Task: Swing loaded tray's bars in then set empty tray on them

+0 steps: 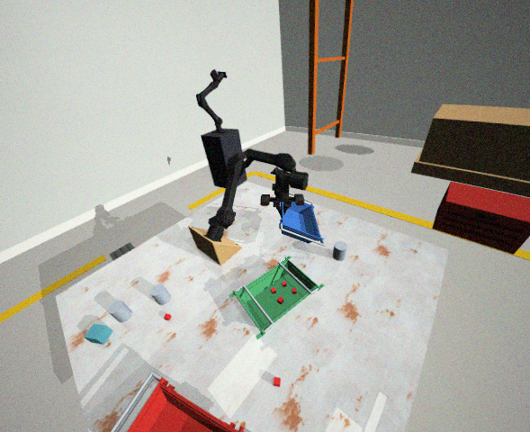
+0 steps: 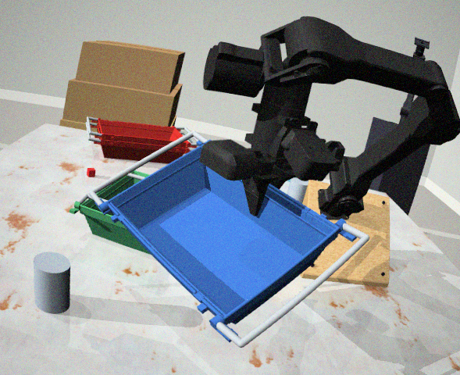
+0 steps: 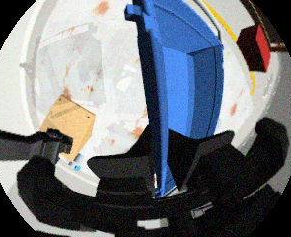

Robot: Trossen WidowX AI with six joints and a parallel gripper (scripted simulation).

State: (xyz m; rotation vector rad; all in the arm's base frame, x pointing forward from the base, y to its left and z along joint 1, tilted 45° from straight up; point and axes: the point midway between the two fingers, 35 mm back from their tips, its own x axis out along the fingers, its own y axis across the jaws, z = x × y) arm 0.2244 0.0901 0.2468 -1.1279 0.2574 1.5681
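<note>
Now: the blue tray 7 cm ahead of my gripper tip and 4 cm to the left of it. From my gripper tip the other things lie so: teal block (35 cm behind, 76 cm to the right, 15 cm below).
</note>
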